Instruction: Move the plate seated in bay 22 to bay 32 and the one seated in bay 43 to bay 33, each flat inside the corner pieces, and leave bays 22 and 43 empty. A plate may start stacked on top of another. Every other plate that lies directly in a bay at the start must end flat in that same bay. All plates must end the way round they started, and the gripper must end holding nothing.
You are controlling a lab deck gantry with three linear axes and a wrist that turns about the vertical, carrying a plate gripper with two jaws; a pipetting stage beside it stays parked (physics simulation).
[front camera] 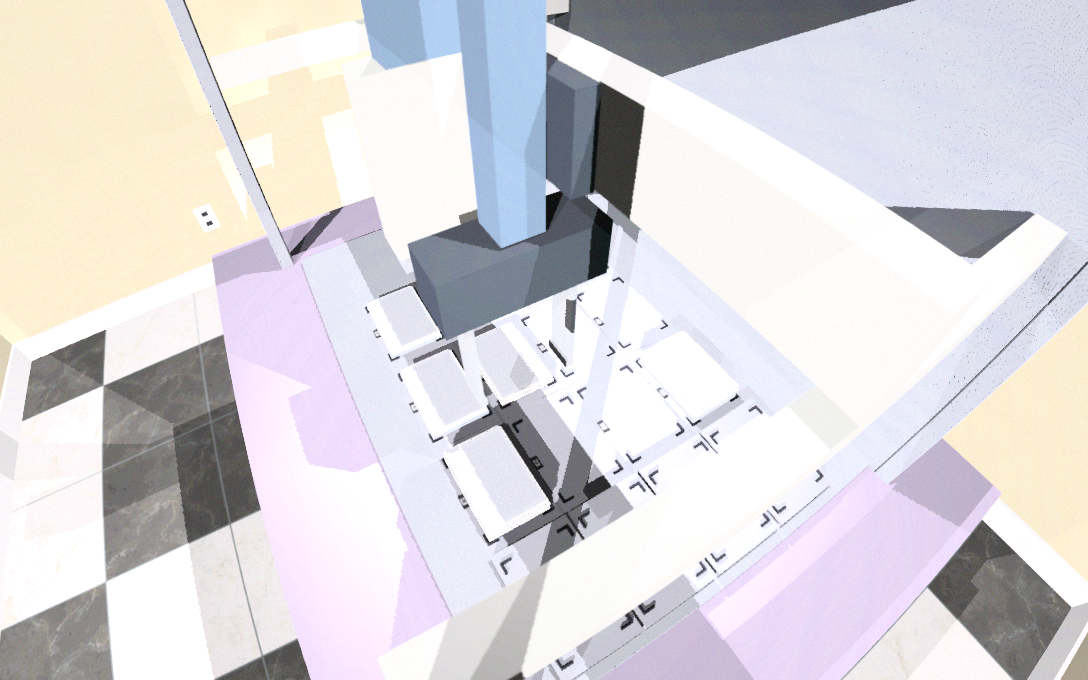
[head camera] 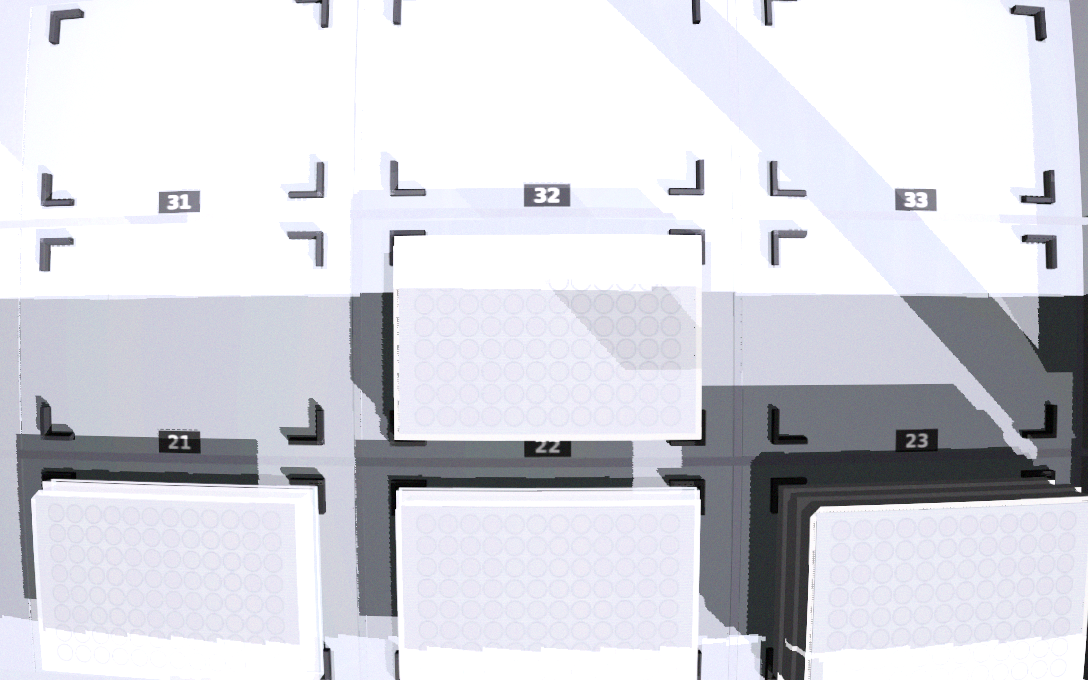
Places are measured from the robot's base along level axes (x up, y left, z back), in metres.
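Pixels of known places: gripper, fingertip midpoint: (front camera: 520, 373); robot's base, origin of the base link: (front camera: 367, 308) (head camera: 64, 657).
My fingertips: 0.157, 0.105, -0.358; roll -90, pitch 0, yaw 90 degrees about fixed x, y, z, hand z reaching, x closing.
Observation:
For each thing: its top centre in the pictures, then the offset to it from my fingertips, as dx, dy, dz. "pt": a spot on its surface instead.
- Bay 32, surface spot: (head camera: 545, 104) pt -0.156, +0.145, +0.130
- bay 33, surface spot: (head camera: 890, 152) pt -0.157, +0.127, -0.023
- bay 11, surface spot: (head camera: 172, 561) (front camera: 409, 315) pt -0.142, -0.050, +0.289
- bay 12, surface spot: (head camera: 548, 569) (front camera: 449, 384) pt -0.142, -0.050, +0.130
- bay 13, surface spot: (head camera: 950, 573) (front camera: 501, 469) pt -0.129, -0.050, -0.032
My gripper (front camera: 525, 338) is open with no plate between its jaws, above bays 22 and 32. One dark jaw shows under the block in the front view; the other is hard to make out. A white plate (front camera: 513, 364) (head camera: 548, 344) lies flat in bay 22, just below label 22. Another white plate (front camera: 688, 375) lies in bay 43 in the front view; the head view does not show it. Bay 32 (head camera: 545, 104) and bay 33 (head camera: 890, 152) hold no plate in the parts that show in the head view.
White-topped plates stand in bay 11 (front camera: 405, 320) (head camera: 172, 561), bay 12 (front camera: 443, 392) (head camera: 548, 569) and bay 13 (front camera: 497, 481) (head camera: 950, 573). The one in bay 13 tops a tall stack with dark layers. Pale see-through panels surround the deck; a blue column rises above the gripper block.

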